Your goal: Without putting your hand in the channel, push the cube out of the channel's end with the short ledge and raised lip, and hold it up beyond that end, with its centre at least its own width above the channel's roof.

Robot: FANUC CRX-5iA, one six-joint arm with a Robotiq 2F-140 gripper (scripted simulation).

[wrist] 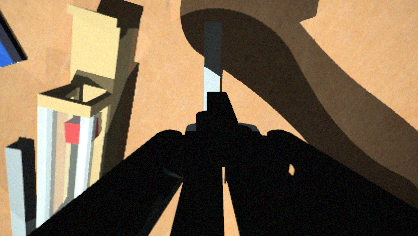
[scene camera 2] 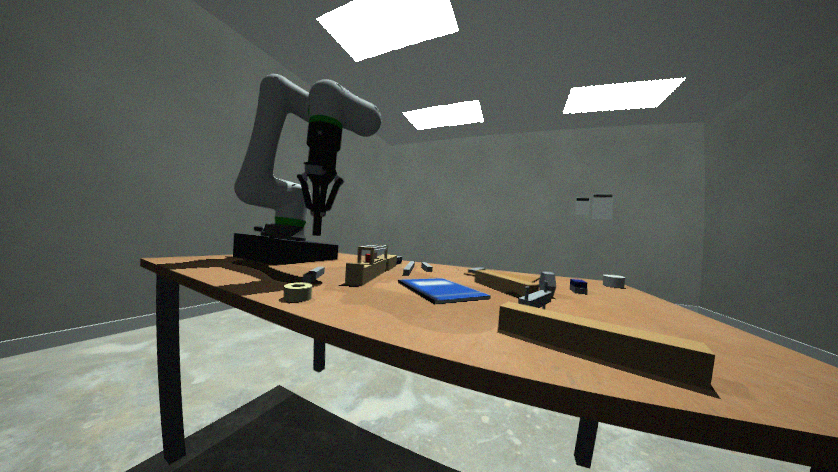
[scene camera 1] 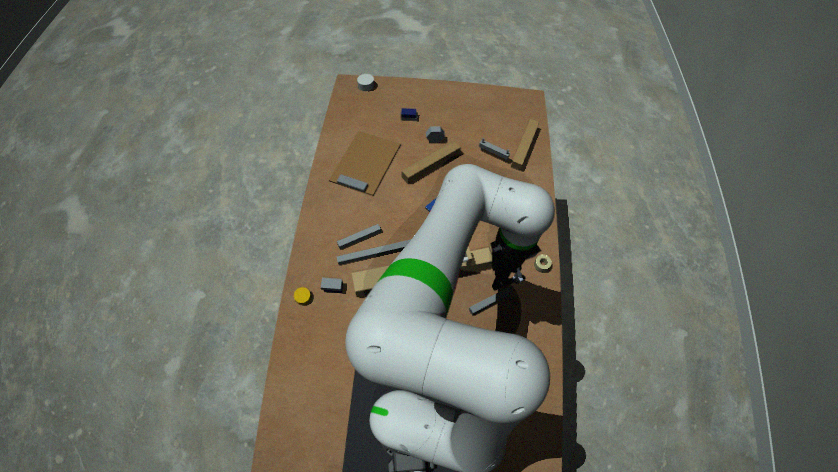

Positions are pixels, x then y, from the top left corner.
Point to a channel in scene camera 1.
At 364,281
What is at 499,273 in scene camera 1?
My gripper.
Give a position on a short grey bar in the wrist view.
At 212,30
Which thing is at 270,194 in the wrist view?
My gripper.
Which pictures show my gripper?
The wrist view, scene camera 2 and scene camera 1: all of them.
